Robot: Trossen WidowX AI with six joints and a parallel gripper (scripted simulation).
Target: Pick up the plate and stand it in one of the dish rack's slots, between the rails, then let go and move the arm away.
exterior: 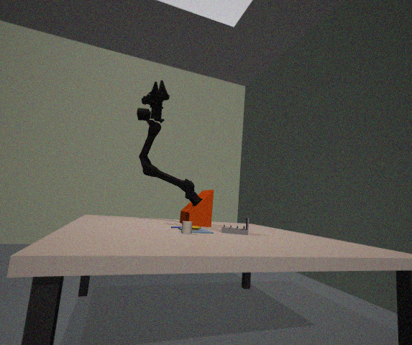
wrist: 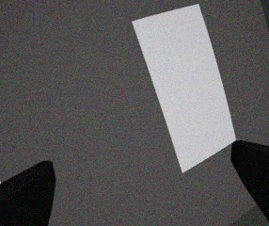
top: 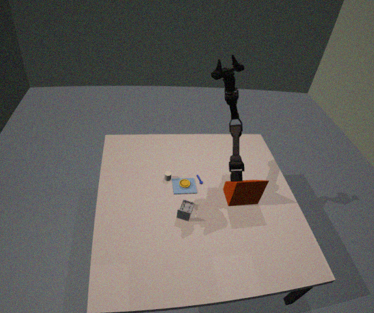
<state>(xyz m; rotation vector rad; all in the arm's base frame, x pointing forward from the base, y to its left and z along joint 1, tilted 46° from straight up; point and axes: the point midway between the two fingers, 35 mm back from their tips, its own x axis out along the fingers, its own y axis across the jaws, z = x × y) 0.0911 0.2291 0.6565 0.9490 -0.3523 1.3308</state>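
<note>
The yellow plate lies 770 mm below my gripper tip, 220 mm to the left of it and 170 mm ahead of it. Round my gripper tip: light blue mat 780 mm below, 230 mm to the left, 170 mm ahead; then grey dish rack 760 mm below, 430 mm to the left, 180 mm ahead; then small white cup 760 mm below, 270 mm ahead, 170 mm to the left.
</note>
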